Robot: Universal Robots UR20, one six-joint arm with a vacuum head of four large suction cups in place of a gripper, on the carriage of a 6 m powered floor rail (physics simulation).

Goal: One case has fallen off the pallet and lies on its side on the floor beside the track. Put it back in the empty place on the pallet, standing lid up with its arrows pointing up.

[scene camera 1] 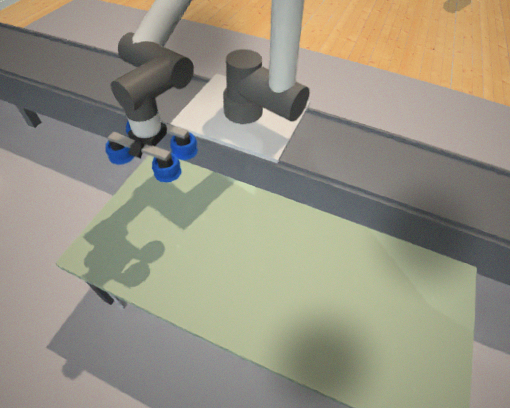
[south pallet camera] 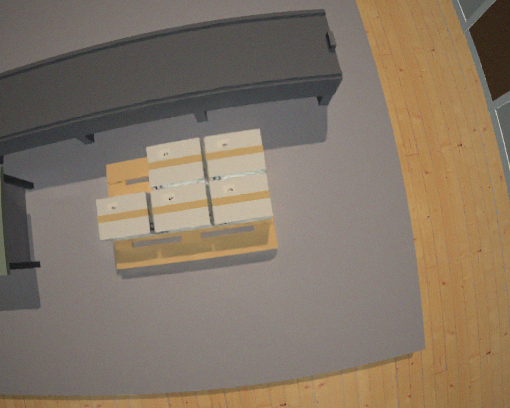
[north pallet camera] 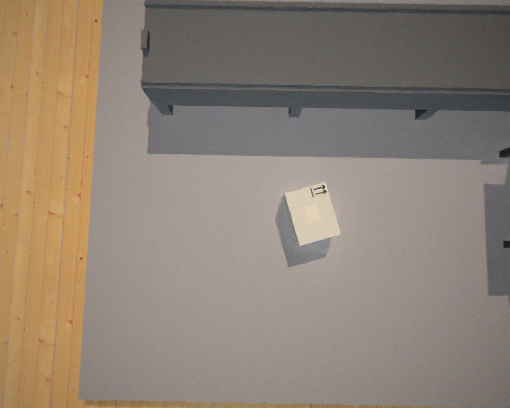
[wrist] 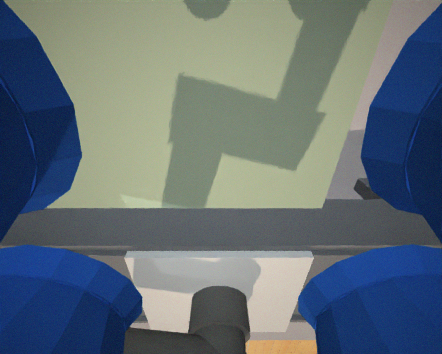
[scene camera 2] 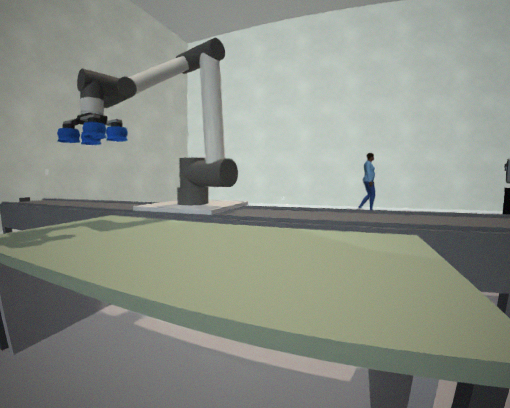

Scene:
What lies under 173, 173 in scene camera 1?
My suction head.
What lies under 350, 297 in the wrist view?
My suction head.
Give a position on a wooden pallet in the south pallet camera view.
192, 247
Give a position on my suction head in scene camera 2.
At 93, 132

